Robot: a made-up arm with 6 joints. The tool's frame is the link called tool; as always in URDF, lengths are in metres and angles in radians. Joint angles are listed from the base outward. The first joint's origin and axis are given. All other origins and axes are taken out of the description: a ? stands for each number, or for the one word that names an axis. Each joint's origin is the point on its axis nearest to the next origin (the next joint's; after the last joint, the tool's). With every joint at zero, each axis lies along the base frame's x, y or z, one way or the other. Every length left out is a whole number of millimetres.
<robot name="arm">
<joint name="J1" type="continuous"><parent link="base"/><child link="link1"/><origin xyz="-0.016 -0.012 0.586" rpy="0.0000 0.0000 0.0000"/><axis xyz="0 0 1"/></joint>
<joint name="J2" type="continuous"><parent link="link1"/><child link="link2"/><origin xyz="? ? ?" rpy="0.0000 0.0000 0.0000"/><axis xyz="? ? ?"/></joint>
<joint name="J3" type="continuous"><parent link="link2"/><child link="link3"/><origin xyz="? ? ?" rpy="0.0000 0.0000 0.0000"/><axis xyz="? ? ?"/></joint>
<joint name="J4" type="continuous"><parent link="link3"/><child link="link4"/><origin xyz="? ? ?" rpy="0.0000 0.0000 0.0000"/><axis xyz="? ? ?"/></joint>
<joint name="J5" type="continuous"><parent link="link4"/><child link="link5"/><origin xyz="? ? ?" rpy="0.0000 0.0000 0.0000"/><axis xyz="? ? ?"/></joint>
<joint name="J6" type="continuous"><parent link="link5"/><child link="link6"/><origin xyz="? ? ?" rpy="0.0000 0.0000 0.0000"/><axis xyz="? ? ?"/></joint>
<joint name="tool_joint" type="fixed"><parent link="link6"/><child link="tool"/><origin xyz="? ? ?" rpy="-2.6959 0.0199 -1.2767"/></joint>
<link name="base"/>
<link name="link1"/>
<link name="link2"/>
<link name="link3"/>
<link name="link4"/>
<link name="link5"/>
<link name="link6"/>
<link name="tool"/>
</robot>
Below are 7 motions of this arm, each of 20 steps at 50 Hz.
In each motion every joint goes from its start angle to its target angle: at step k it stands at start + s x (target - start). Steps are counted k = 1, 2, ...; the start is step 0. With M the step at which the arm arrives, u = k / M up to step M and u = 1 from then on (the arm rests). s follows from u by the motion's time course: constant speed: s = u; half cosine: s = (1 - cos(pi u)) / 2; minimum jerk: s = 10 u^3 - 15 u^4 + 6 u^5.
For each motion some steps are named. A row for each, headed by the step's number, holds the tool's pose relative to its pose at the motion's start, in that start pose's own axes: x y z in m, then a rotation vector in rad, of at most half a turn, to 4 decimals.
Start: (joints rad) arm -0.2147 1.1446 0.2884 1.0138 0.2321 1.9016
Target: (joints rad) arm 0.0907 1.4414 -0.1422 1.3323 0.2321 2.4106
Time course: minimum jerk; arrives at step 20
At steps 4, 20:
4: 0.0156 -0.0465 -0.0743 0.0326 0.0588 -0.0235
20: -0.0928 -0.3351 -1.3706 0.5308 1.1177 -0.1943

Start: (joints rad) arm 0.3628 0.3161 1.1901 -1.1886 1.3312 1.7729
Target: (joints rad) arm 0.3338 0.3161 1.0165 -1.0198 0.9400 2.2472
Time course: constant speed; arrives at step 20
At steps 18, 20:
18: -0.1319 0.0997 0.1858 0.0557 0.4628 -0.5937
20: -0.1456 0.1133 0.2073 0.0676 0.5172 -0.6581

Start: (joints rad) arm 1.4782 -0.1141 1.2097 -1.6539 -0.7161 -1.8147
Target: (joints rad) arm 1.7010 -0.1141 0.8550 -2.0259 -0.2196 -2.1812
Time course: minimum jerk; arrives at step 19
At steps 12, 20:
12: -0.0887 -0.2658 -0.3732 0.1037 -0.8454 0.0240
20: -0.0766 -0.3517 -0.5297 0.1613 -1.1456 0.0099

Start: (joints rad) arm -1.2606 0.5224 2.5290 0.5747 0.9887 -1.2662
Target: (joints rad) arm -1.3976 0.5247 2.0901 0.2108 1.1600 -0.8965
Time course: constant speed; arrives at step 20
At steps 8, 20:
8: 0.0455 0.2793 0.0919 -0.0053 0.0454 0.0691
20: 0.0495 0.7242 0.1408 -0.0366 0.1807 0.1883

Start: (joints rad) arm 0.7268 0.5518 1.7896 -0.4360 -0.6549 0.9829
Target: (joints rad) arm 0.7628 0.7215 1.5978 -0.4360 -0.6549 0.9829
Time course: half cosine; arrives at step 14
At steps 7, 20:
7: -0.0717 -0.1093 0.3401 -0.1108 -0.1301 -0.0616
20: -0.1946 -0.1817 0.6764 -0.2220 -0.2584 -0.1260

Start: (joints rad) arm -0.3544 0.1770 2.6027 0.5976 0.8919 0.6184
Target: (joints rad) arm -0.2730 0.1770 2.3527 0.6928 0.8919 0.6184
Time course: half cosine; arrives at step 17
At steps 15, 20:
15: -0.3721 0.2154 0.0324 -0.1122 -0.1722 -0.1411
20: -0.3851 0.2230 0.0314 -0.1156 -0.1786 -0.1458

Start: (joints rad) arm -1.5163 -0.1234 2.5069 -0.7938 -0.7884 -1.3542
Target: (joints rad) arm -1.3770 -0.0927 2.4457 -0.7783 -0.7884 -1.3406
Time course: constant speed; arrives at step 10
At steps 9, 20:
9: 0.0335 -0.0769 -0.2220 0.0918 -0.0899 0.0364
20: 0.0392 -0.0842 -0.2462 0.1015 -0.1001 0.0408

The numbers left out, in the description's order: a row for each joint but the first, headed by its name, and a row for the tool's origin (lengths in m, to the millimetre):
J2: xyz 0.239 -0.028 0.000, axis 0 1 0
J3: xyz -0.026 0.000 0.476, axis 0 -1 0
J4: xyz 1.677 0.000 0.256, axis -1 0 0
J5: xyz 0.000 0.014 0.019, axis 0 -1 0
J6: xyz 0.094 0.000 0.026, axis -1 0 0
tool: xyz 0.000 -0.025 -0.006

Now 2 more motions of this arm.
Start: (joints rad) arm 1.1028 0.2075 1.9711 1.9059 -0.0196 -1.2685
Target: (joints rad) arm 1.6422 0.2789 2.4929 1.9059 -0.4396 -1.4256
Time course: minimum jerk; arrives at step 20
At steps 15, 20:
15: 0.5544 0.3258 -0.3618 0.2551 -0.2399 0.8964
20: 0.6142 0.3992 -0.3785 0.2737 -0.2685 1.0064

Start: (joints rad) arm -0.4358 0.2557 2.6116 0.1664 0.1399 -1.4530
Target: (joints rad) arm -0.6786 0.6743 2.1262 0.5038 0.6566 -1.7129
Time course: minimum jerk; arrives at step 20
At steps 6, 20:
6: 0.2275 0.1498 0.0516 -0.0782 0.0296 0.0415
20: 1.0983 1.2246 -0.2132 -0.5403 0.0970 0.3412

